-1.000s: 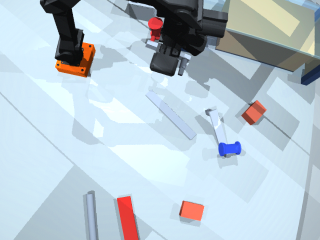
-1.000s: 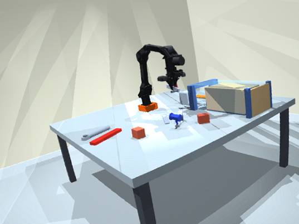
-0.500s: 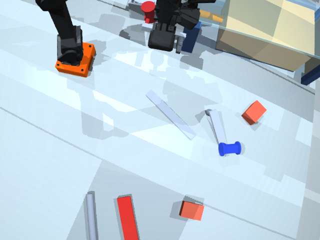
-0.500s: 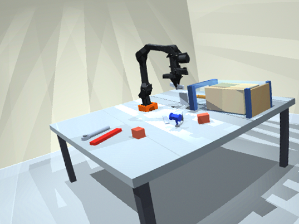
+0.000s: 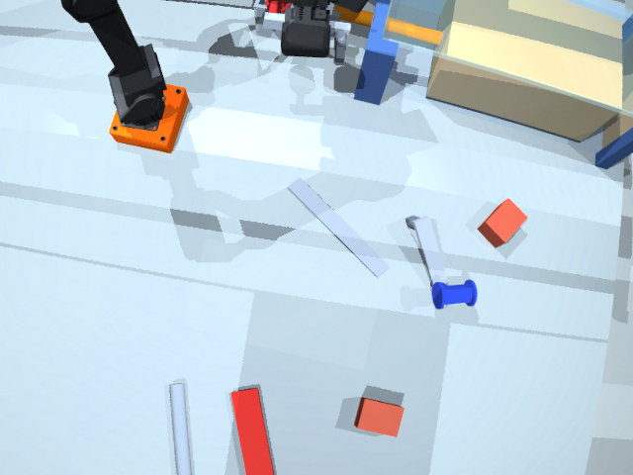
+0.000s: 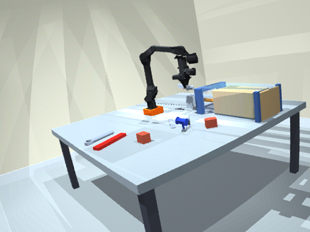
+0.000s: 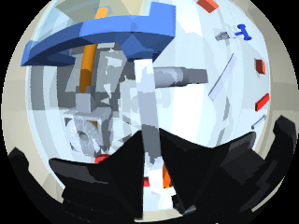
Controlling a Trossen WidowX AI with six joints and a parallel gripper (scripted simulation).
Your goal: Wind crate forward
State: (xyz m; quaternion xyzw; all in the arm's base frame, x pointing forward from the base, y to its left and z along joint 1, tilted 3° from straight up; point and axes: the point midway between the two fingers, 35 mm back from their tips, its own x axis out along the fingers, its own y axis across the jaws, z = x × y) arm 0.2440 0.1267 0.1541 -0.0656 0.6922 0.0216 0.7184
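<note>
Right now the red knob is 6 cm behind my gripper tip, 3 cm to the left of it and 2 cm above it. Also, from my gripper tip: round winch 7 cm behind, 11 cm to the left, 13 cm below; then grey crank handle 1 cm behind, 1 cm to the left, 1 cm above; then blue steel frame 11 cm ahead, 11 cm to the left, 5 cm below.
</note>
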